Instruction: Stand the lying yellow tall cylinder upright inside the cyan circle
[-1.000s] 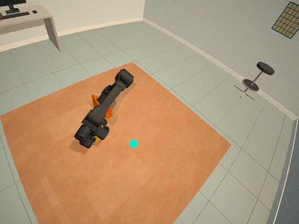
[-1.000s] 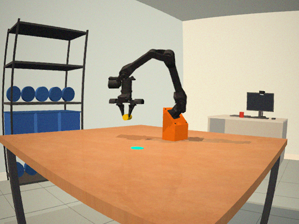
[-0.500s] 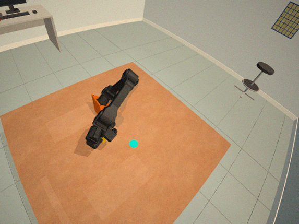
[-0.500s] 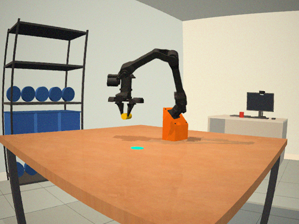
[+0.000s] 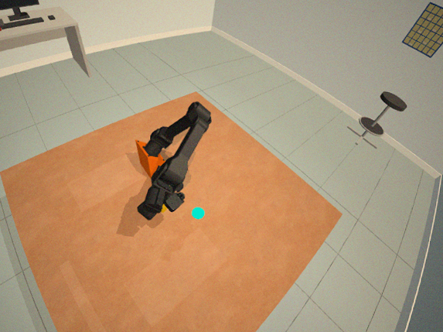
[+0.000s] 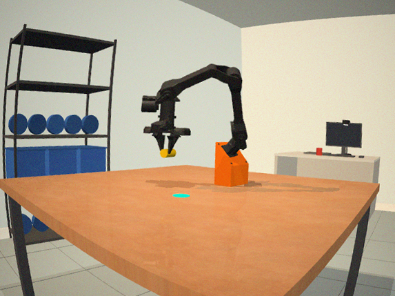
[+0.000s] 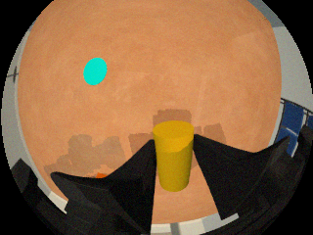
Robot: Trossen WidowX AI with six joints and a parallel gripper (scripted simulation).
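Now: the cyan circle 7 cm ahead of my gripper tip, 14 cm to the left of it and 14 cm below it. The rest, counted from my gripper tip: yellow cylinder 2 cm behind.
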